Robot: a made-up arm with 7 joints. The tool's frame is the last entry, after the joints.
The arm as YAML. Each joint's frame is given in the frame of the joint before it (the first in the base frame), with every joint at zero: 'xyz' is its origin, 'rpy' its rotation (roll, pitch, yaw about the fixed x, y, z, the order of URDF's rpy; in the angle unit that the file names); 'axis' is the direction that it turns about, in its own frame. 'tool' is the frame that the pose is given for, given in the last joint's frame.
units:
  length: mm
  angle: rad
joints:
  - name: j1
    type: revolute
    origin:
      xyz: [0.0, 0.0, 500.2]
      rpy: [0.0, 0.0, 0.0]
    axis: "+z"
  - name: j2
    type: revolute
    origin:
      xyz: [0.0, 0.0, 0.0]
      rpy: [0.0, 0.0, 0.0]
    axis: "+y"
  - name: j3
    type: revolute
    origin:
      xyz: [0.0, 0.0, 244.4]
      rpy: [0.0, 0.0, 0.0]
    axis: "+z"
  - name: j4
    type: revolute
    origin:
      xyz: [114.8, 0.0, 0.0]
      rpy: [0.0, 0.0, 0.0]
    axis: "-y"
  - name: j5
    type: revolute
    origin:
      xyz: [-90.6, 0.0, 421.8]
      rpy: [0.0, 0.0, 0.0]
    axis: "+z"
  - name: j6
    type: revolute
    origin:
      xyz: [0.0, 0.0, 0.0]
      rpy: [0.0, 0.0, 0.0]
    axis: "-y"
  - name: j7
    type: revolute
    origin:
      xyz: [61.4, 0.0, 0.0]
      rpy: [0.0, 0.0, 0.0]
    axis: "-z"
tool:
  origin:
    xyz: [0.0, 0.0, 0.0]
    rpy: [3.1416, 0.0, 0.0]
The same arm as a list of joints. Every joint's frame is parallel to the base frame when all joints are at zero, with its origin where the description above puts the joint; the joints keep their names.
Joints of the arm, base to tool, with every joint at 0 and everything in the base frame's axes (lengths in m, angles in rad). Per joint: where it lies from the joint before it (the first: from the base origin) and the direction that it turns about. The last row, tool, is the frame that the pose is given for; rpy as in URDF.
j1: axis +z origin 0 0 0.5002
j2: axis +y origin 0 0 0
j3: axis +z origin 0 0 0.2444
j4: axis -y origin 0.1148 0 0
j5: axis +z origin -0.0906 0 0.4218
j6: axis -y origin 0 0 0
j7: axis -z origin 0.0614 0 0
tool: origin 0 0 0 rpy -3.1416 0 0

